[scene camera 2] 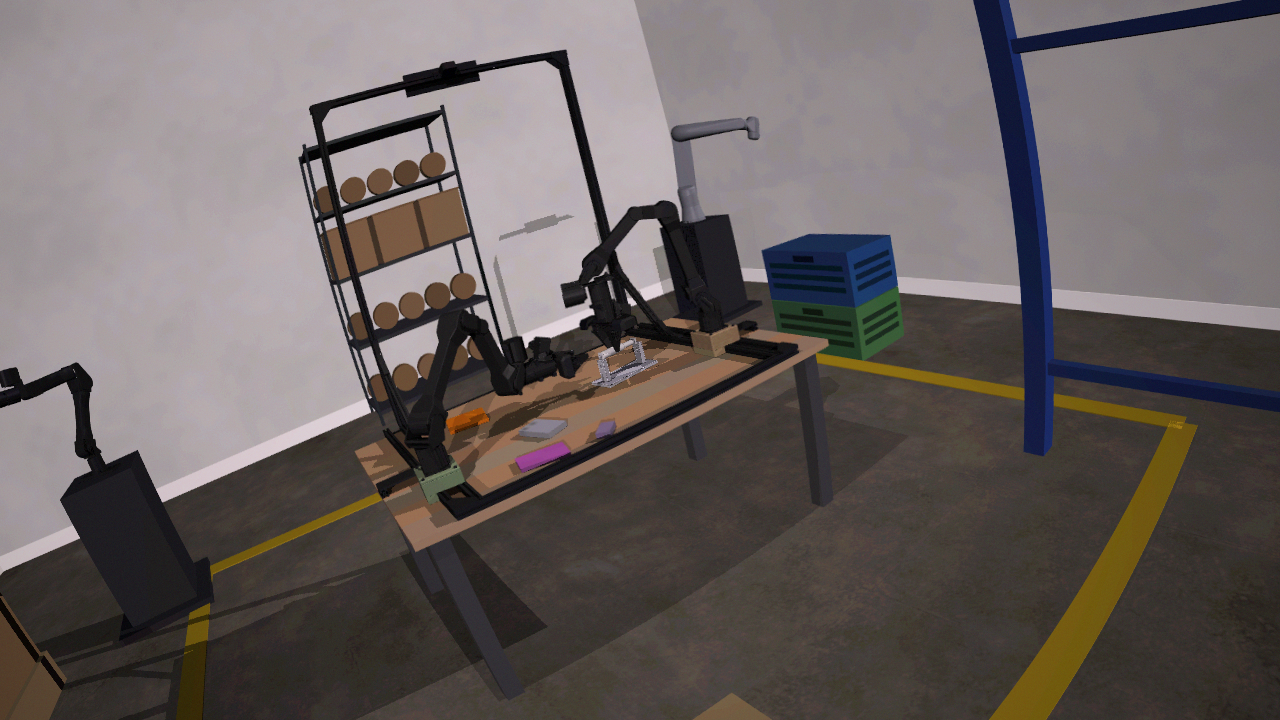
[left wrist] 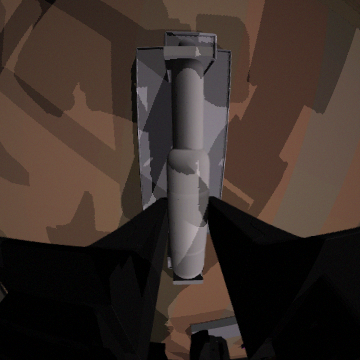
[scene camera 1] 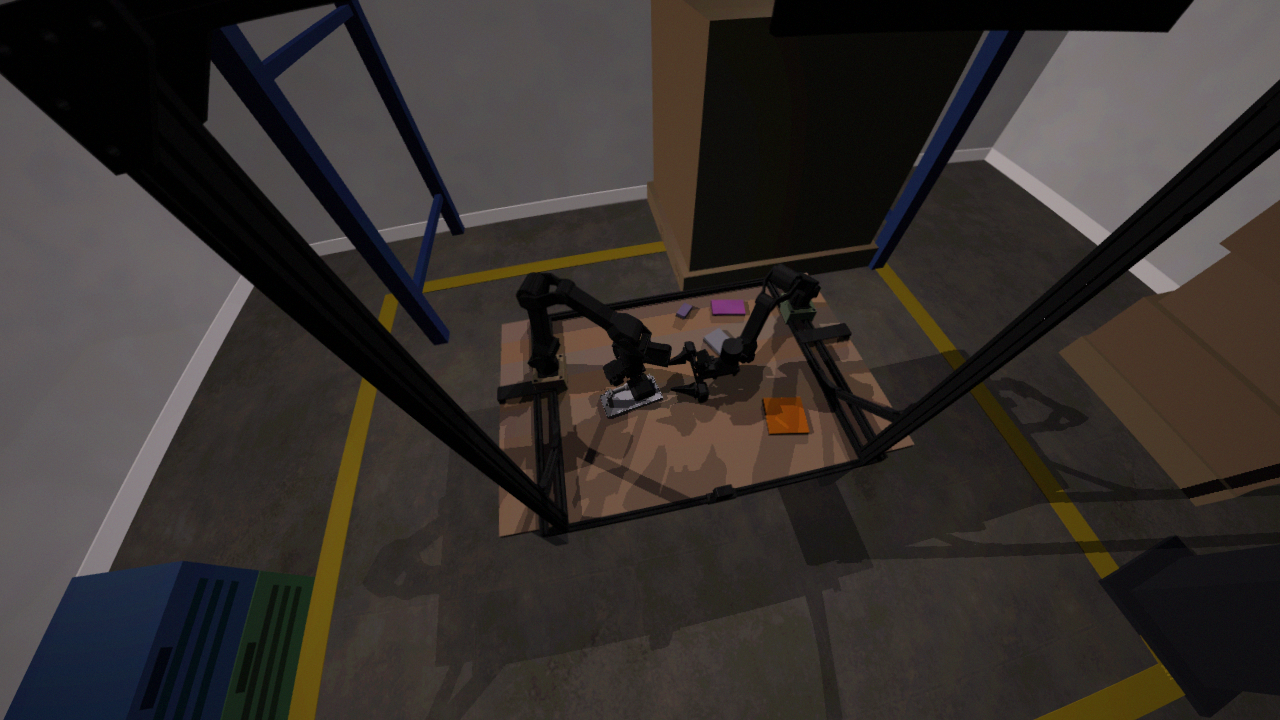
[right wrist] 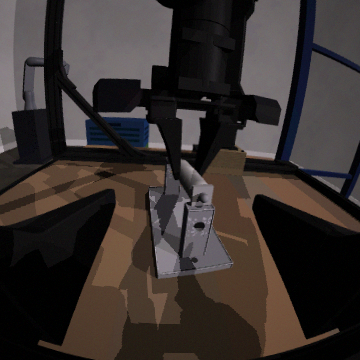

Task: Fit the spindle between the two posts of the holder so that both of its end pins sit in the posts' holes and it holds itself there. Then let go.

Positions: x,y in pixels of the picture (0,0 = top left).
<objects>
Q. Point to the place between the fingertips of the right gripper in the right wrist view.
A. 186,199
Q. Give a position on a holder plate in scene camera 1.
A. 623,401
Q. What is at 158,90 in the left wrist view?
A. A holder plate.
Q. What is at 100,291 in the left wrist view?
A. The left gripper.
</objects>
